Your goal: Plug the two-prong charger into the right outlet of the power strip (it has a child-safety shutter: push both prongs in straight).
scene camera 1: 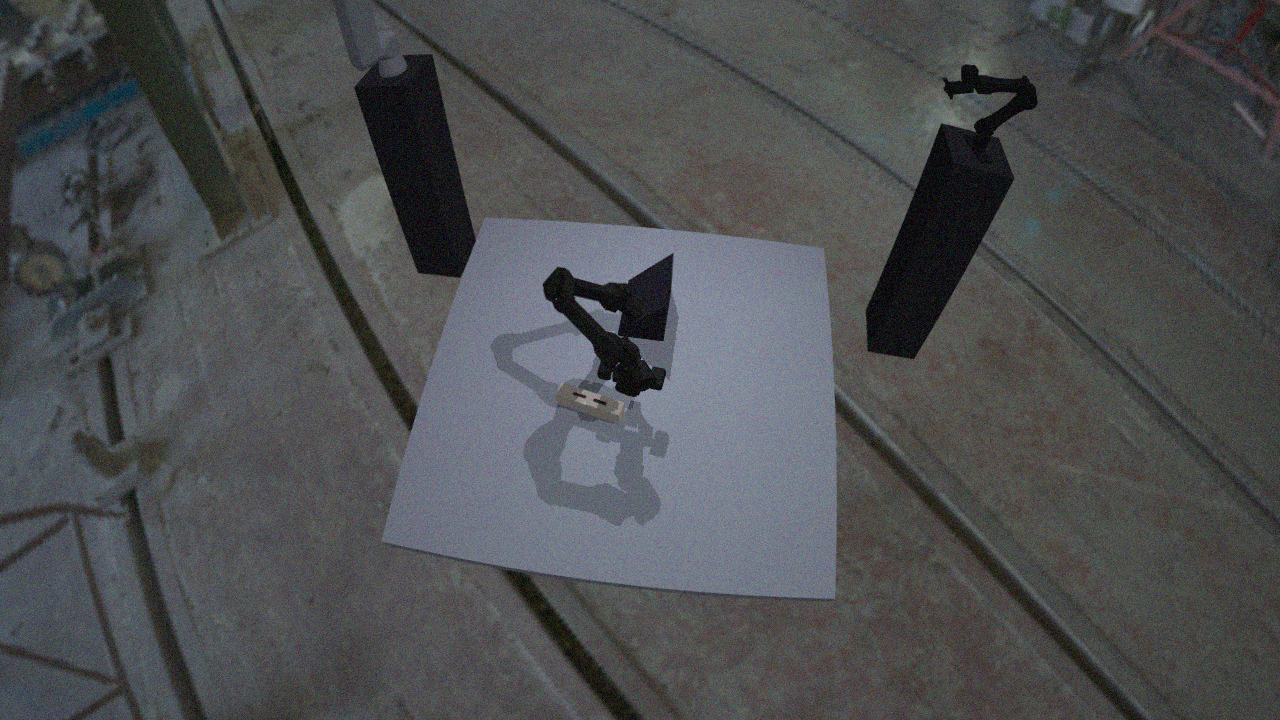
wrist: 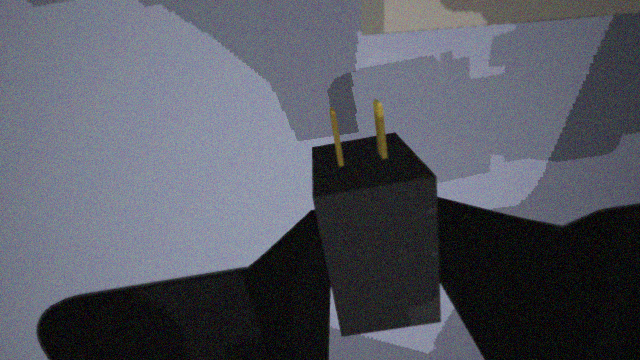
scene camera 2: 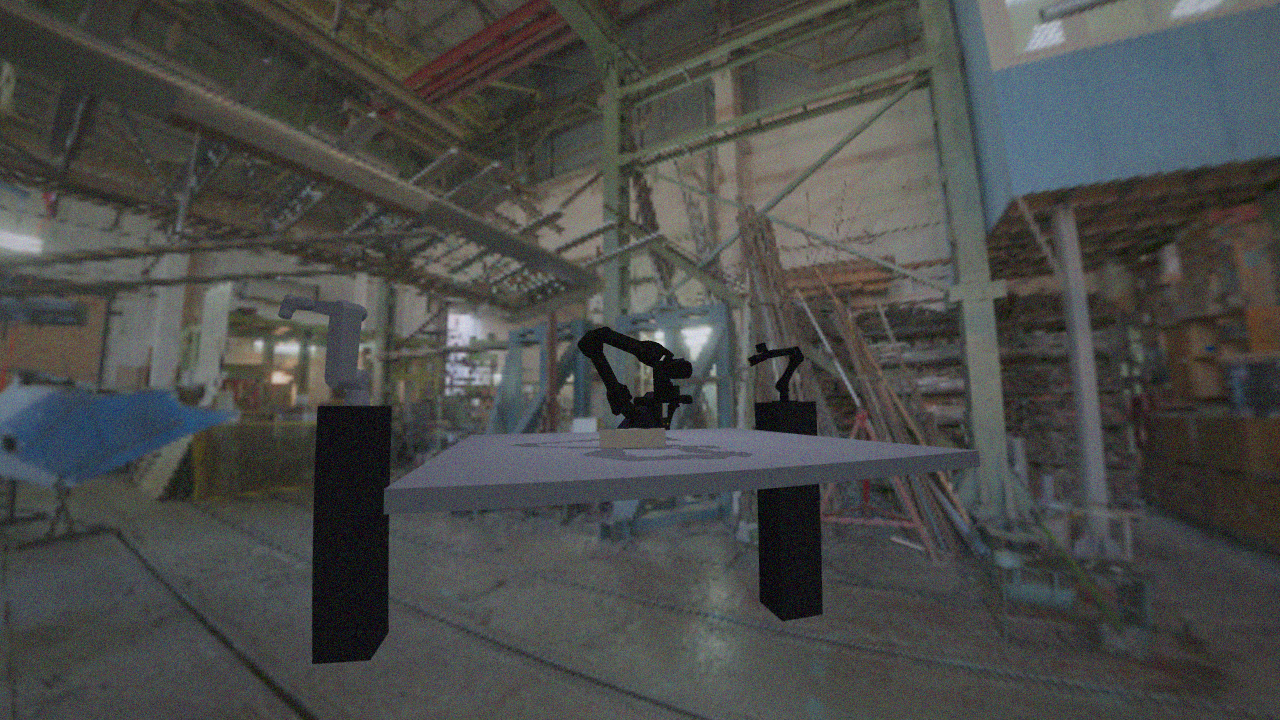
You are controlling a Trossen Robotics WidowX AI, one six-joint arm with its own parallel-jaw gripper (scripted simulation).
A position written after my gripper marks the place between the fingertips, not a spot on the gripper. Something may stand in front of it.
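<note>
My gripper (scene camera 2: 663, 426), (scene camera 1: 633, 387), (wrist: 365, 213): holding a black two-prong charger (wrist: 375, 200).
</note>
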